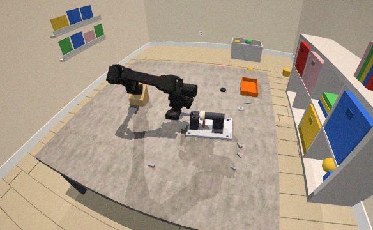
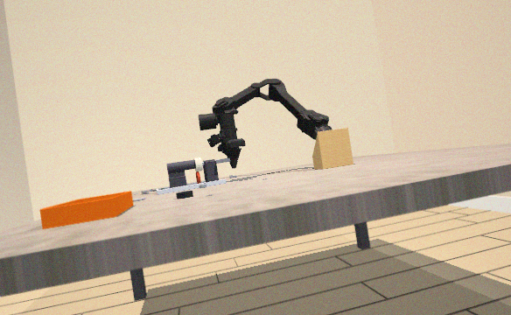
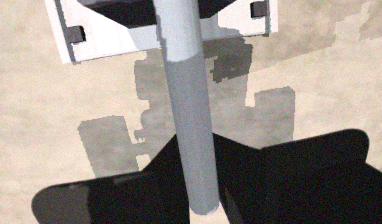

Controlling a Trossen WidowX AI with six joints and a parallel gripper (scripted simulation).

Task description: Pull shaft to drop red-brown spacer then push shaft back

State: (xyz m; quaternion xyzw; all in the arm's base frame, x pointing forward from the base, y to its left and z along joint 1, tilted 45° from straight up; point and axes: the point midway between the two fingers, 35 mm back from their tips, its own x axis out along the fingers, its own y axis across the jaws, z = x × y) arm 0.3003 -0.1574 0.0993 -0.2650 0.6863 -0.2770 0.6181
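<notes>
Now: gripper tip 7 cm short of the shaft and 3 cm below it. Also, from my gripper tip: black disc 22 cm ahead, 38 cm to the left, 4 cm below; red-brown spacer 14 cm ahead, 2 cm below; orange tray 41 cm ahead, 44 cm to the left, 4 cm below.
</notes>
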